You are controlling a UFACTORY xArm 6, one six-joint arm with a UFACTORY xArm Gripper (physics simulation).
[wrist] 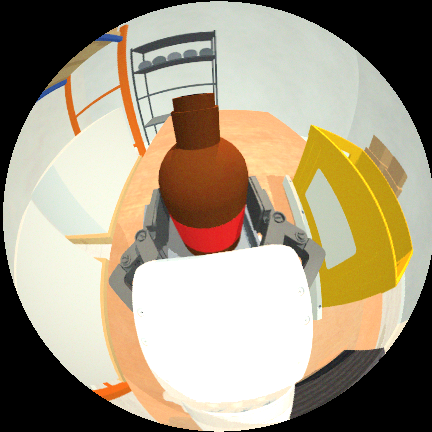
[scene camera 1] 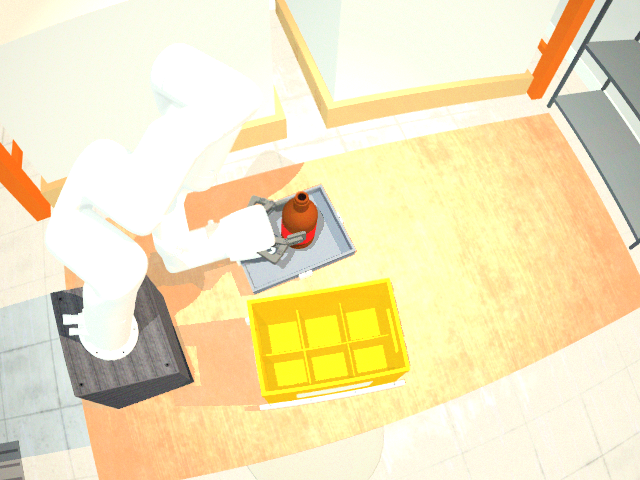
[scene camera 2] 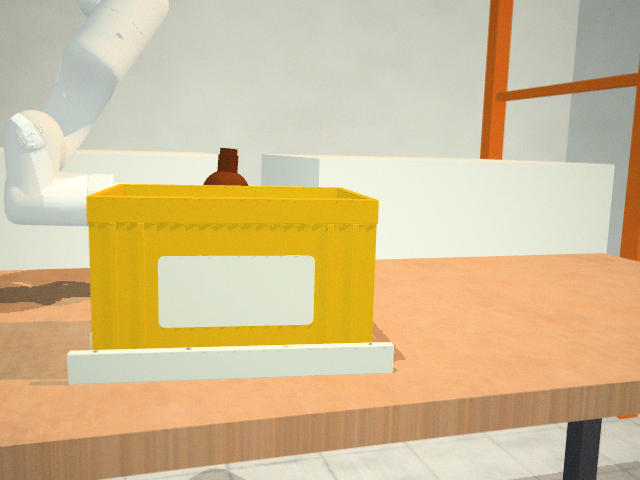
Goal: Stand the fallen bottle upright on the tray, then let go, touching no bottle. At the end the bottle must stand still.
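Seen in the pictures: gripper, fingertip midpoint: (wrist: 204,191) (scene camera 1: 299,218); arm's base, link origin: (scene camera 1: 108,330).
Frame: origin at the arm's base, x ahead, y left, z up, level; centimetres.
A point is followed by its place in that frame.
The brown bottle (scene camera 1: 299,217) @(x 42.1, y 16.3, z -0.4 cm) (scene camera 2: 226,178) @(x 42.5, y 15.8, z -0.8 cm) (wrist: 202,175) @(x 39.9, y 18.1, z -0.9 cm) with a red label stands upright, neck up, over the grey tray (scene camera 1: 330,246) @(x 49.3, y 16.6, z -18.0 cm). My gripper (scene camera 1: 293,221) @(x 42.5, y 18.5, z -5.0 cm) (wrist: 204,191) @(x 42.5, y 18.5, z -5.0 cm) reaches in level from the arm's side and is shut on the bottle, one finger on each side of its body. In scene camera 2 the bottle's neck and shoulder show above the yellow crate; its lower part, the tray and the fingers are hidden behind the crate. The bottle's base is hidden, so I cannot tell whether it touches the tray floor.
A yellow crate (scene camera 1: 255,330) @(x 29.5, y -4.3, z -1.4 cm) (scene camera 2: 232,240) @(x 41.3, y -17.4, z -5.0 cm) (wrist: 370,270) @(x 32.1, y 1.4, z -4.8 cm) with several empty compartments stands on the table (scene camera 1: 465,217) @(x 85.2, y 17.5, z -18.5 cm) (scene camera 2: 491,320) @(x 77.0, y -2.1, z -18.5 cm), close to the tray's front side. The arm's dark base block (scene camera 1: 129,377) @(x 3.4, y -9.9, z -0.6 cm) is at the left. A grey shelf rack stands beyond the table's far right end.
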